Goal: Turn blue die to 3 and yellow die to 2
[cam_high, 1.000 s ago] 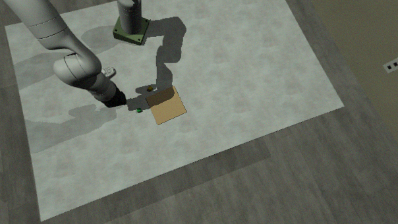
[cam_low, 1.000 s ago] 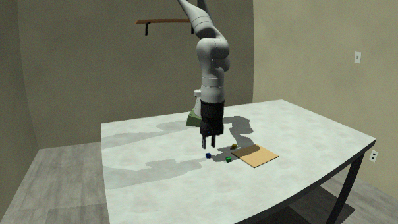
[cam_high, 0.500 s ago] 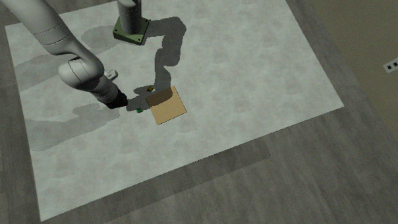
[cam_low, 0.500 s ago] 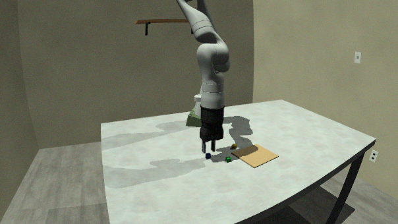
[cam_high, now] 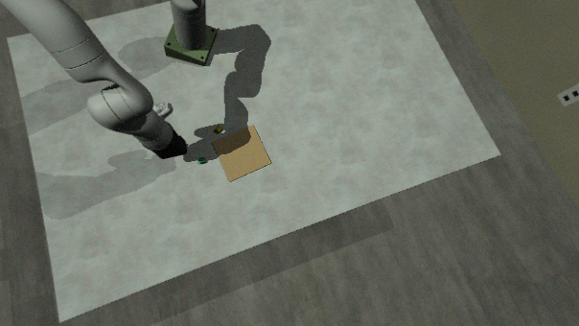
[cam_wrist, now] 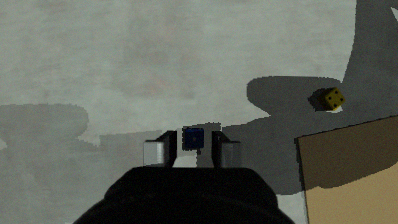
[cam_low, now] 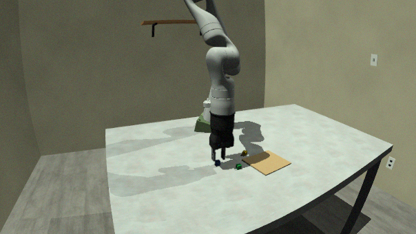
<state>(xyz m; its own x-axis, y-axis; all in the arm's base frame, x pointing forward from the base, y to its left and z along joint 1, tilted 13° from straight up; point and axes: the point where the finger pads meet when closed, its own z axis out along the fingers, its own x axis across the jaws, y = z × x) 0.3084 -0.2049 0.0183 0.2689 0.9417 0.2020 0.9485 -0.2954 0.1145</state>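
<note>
My hand is 30 mm above the blue die. The rest, counted from my hand: yellow die (130 mm to the left, 30 mm below); tan mat (100 mm ahead, 160 mm to the left, 40 mm below); green die (60 mm ahead, 40 mm to the left, 30 mm below).
</note>
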